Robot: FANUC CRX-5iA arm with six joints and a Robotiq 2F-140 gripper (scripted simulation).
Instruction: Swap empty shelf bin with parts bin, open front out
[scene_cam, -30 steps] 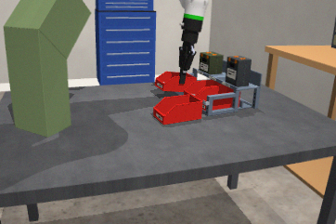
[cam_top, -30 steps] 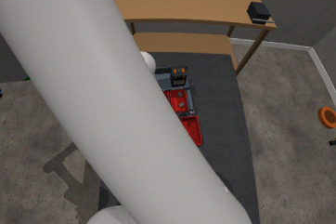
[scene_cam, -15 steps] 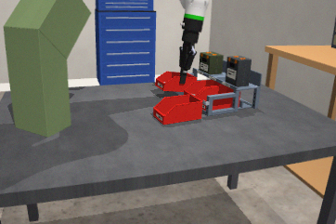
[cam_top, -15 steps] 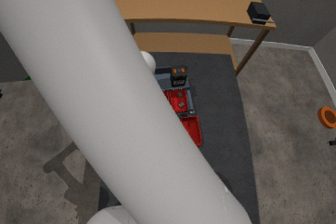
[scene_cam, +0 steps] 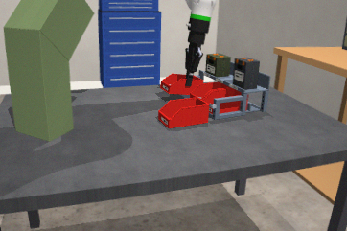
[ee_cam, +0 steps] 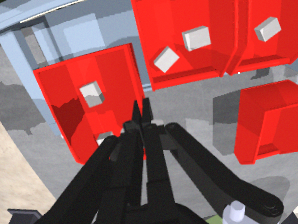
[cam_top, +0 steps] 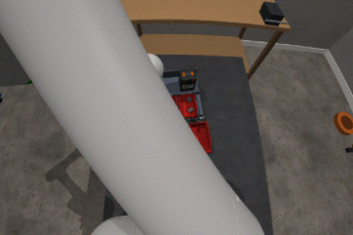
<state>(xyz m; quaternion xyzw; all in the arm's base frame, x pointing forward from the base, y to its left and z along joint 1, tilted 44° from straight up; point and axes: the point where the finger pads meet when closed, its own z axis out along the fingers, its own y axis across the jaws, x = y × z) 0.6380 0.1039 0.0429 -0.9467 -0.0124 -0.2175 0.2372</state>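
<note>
Right now the part is 7 cm to the left of my hand and 7 cm below it. Round my hand: grey shelf: 12 cm ahead, 5 cm to the right, 4 cm below; dark box: 20 cm ahead, 16 cm to the right, 6 cm above.
</note>
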